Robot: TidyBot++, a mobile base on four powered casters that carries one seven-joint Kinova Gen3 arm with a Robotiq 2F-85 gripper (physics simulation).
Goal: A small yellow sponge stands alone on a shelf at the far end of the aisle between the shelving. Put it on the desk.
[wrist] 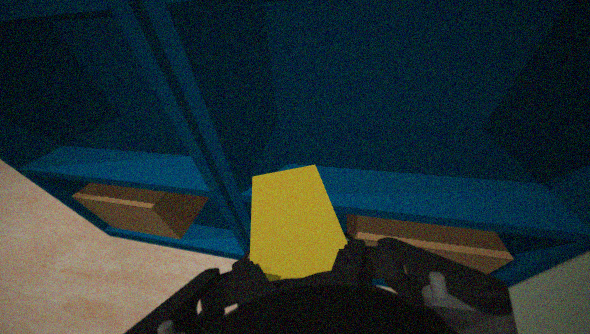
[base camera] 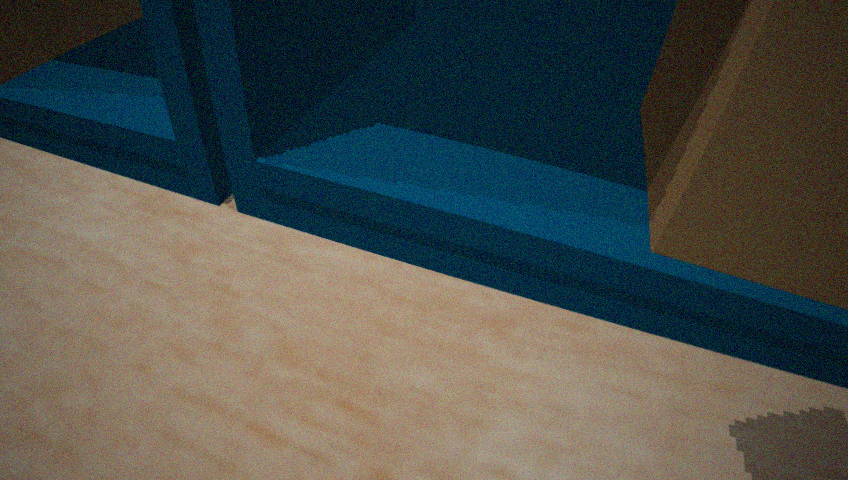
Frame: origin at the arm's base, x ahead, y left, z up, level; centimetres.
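Seen in the pictures: gripper, fingertip midpoint: (wrist: 299, 246).
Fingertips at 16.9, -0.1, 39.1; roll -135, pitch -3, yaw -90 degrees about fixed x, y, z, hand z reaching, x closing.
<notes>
A point is followed by its place in that frame, as x, y, z.
The yellow sponge (wrist: 295, 225) {16.6, 0.0, 43.1} is between the fingertips of my gripper (wrist: 299, 246) {16.9, -0.1, 39.1} in the wrist view, low in the middle. The gripper is shut on it, and the sponge sticks out beyond the fingers. It is in front of the blue shelving (wrist: 425, 192) {38.7, -37.7, 13.7}, apart from the shelf boards as far as can be seen. The lower end of the sponge is hidden by the gripper. The gripper and the sponge do not show in the base camera view. The desk does not show in either view.
Blue shelving (base camera: 440, 249) {41.3, -3.8, -36.6} crosses the base camera view at a slant, with a large brown box (base camera: 755, 196) {36.1, -26.4, -24.0} at the right. Pale wood-look floor (base camera: 297, 356) {31.0, 7.7, -39.7} lies in front. In the wrist view, brown boxes (wrist: 135, 215) {67.8, 71.6, -13.7} (wrist: 435, 242) {32.3, -44.8, -5.1} stand on the lower level, left and right.
</notes>
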